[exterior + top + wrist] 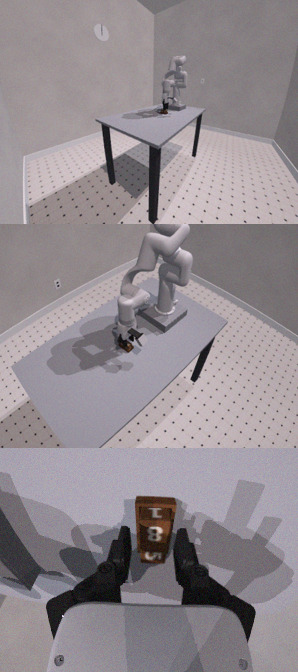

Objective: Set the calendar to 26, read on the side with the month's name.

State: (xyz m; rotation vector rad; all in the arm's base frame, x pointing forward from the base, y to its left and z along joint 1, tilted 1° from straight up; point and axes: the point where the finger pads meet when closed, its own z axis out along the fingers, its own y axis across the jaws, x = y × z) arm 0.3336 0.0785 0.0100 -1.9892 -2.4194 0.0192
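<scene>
Right now my hand is 4 cm above the brown cube. The rest, counted from my hand: brown wooden tray (6 cm below, 2 cm to the right).
</scene>
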